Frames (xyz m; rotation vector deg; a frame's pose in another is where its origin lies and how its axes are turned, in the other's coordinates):
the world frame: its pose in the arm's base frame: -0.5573 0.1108 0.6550 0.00 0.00 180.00
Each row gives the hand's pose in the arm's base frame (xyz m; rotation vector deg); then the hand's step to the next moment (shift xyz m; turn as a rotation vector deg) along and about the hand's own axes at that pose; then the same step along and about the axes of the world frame.
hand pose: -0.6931 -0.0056 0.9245 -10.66 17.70 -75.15
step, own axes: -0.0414 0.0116 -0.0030 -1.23 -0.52 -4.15
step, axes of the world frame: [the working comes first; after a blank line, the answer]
step, axes of the arm's base frame: 0.0004 0.0431 -0.0015 -2.11 1.22 -3.61

-0.0004 -0.0431 -0.0015 2.11 -1.22 -3.61
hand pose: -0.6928 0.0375 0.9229 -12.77 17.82 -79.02
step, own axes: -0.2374 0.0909 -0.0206 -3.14 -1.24 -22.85
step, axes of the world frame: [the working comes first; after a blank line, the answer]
step, axes of the arm's base frame: 0.0390 0.2503 -0.0293 -9.52 3.46 -20.76

-0.0390 -0.2503 -0.0293 9.52 -3.46 -20.76
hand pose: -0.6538 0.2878 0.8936 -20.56 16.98 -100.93
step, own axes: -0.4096 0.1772 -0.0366 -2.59 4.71 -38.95
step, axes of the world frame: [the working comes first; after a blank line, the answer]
step, axes of the arm's base frame: 0.2264 0.3620 -0.1351 -10.66 1.73 -37.81

-0.2264 -0.3620 -0.1351 10.66 -1.73 -37.81
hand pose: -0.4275 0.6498 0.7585 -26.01 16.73 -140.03
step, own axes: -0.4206 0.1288 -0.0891 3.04 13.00 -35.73
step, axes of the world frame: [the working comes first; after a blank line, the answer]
step, axes of the arm's base frame: 0.3482 0.1693 -0.2271 -9.08 -8.53 -36.05

-0.3482 -0.1693 -0.2271 9.08 8.53 -36.05
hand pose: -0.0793 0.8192 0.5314 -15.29 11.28 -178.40
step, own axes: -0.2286 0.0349 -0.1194 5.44 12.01 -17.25
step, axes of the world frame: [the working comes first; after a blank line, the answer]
step, axes of the arm's base frame: 0.2049 -0.0150 -0.1597 -8.30 -9.89 -17.46

-0.2049 0.0150 -0.1597 8.30 9.89 -17.46
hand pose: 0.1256 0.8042 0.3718 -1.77 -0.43 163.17
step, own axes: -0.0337 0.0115 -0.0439 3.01 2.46 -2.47
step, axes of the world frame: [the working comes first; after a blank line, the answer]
step, axes of the arm's base frame: 0.0299 -0.0207 -0.0433 -3.54 -1.48 -2.55

-0.0299 0.0207 -0.0433 3.54 1.48 -2.55
